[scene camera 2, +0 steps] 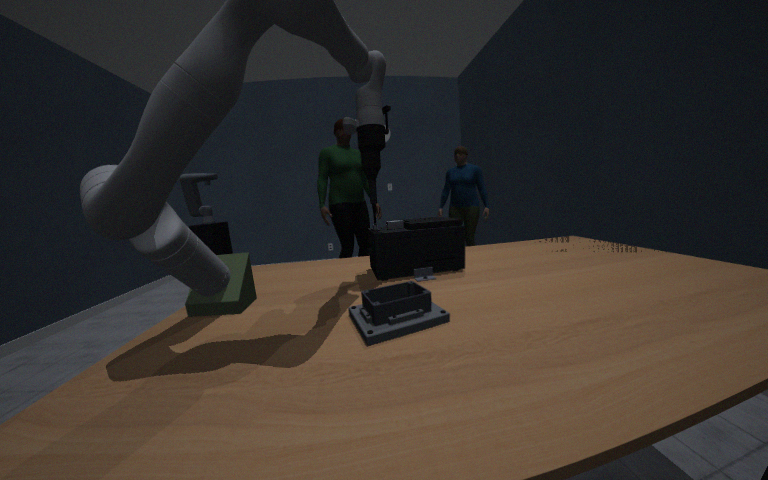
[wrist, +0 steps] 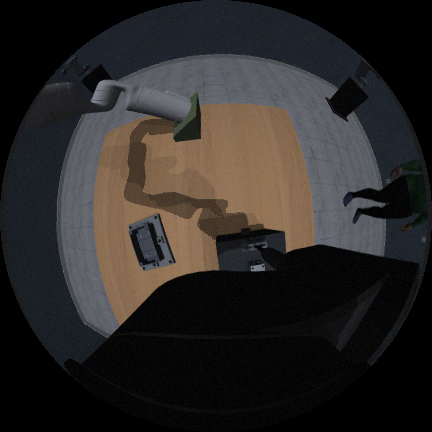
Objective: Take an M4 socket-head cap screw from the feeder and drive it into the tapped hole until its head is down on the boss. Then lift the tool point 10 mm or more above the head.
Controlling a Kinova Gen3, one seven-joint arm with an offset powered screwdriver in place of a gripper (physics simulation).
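Note:
The black screw feeder (scene camera 2: 419, 251) (wrist: 231, 255) stands at the back of the table. My screwdriver (scene camera 2: 374, 224) (wrist: 257, 247) points down, its thin tip at the pick-up end of the feeder's top. In the wrist view the tip lies over a light metal strip there. Whether the tip touches a screw or carries one is too small and dark to tell. The dark open-topped housing (scene camera 2: 396, 306) (wrist: 145, 245) sits on a grey base plate (scene camera 2: 407, 330) (wrist: 166, 242), in front of the feeder and apart from the tool. The tapped hole and its boss cannot be made out.
A small grey bracket (scene camera 2: 423, 274) stands by the feeder's front. The arm's base rests on a green wedge block (scene camera 2: 246, 285) (wrist: 189, 131) at the table's edge. A person in green (scene camera 2: 343, 175) and a person in blue (scene camera 2: 464, 183) stand beyond the table (scene camera 2: 538, 339).

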